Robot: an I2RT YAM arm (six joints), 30 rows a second.
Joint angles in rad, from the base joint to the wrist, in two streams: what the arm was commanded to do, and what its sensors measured. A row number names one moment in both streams.
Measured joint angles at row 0: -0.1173 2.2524 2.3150 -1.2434 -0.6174 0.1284
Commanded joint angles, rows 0 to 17: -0.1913 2.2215 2.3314 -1.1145 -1.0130 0.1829; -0.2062 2.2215 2.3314 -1.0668 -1.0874 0.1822; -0.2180 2.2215 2.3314 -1.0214 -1.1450 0.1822; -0.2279 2.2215 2.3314 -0.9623 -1.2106 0.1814; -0.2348 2.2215 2.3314 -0.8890 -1.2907 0.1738; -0.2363 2.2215 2.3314 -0.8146 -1.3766 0.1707; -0.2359 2.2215 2.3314 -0.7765 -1.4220 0.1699; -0.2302 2.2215 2.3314 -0.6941 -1.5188 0.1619; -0.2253 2.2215 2.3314 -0.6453 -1.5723 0.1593; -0.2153 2.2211 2.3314 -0.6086 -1.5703 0.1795; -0.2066 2.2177 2.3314 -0.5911 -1.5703 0.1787; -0.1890 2.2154 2.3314 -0.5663 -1.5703 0.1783; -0.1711 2.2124 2.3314 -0.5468 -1.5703 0.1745; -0.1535 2.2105 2.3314 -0.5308 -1.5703 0.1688; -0.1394 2.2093 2.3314 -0.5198 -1.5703 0.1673; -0.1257 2.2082 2.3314 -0.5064 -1.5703 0.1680; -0.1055 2.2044 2.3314 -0.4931 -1.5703 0.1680; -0.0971 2.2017 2.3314 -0.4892 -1.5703 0.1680
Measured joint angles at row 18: -0.1352 2.2505 2.3180 -0.5068 -1.5223 0.1764
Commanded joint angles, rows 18 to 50: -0.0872 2.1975 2.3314 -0.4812 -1.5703 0.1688; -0.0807 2.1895 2.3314 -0.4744 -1.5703 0.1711; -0.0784 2.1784 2.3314 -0.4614 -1.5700 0.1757; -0.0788 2.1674 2.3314 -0.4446 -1.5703 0.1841; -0.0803 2.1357 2.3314 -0.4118 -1.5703 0.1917; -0.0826 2.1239 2.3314 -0.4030 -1.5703 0.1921; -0.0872 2.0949 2.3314 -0.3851 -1.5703 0.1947; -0.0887 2.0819 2.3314 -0.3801 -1.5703 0.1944; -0.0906 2.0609 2.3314 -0.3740 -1.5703 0.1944; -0.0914 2.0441 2.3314 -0.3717 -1.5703 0.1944; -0.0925 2.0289 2.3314 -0.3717 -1.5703 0.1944; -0.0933 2.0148 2.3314 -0.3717 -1.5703 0.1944; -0.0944 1.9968 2.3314 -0.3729 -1.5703 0.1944; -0.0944 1.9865 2.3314 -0.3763 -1.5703 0.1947; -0.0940 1.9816 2.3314 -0.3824 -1.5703 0.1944; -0.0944 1.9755 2.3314 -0.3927 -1.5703 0.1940; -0.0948 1.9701 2.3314 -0.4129 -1.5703 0.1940; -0.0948 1.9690 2.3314 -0.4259 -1.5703 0.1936; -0.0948 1.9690 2.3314 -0.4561 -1.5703 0.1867; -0.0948 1.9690 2.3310 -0.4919 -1.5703 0.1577; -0.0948 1.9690 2.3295 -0.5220 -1.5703 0.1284; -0.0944 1.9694 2.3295 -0.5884 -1.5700 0.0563; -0.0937 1.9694 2.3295 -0.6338 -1.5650 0.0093; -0.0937 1.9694 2.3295 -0.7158 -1.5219 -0.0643; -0.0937 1.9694 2.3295 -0.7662 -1.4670 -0.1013; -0.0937 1.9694 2.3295 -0.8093 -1.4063 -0.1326; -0.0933 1.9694 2.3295 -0.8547 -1.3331 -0.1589; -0.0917 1.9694 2.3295 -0.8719 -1.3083 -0.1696; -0.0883 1.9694 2.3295 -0.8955 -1.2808 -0.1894; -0.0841 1.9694 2.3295 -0.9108 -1.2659 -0.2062; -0.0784 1.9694 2.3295 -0.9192 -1.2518 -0.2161; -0.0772 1.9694 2.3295 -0.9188 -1.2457 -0.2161; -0.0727 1.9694 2.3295 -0.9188 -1.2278 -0.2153
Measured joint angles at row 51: -0.0895 1.9667 2.3222 -0.9184 -1.3167 -0.1463
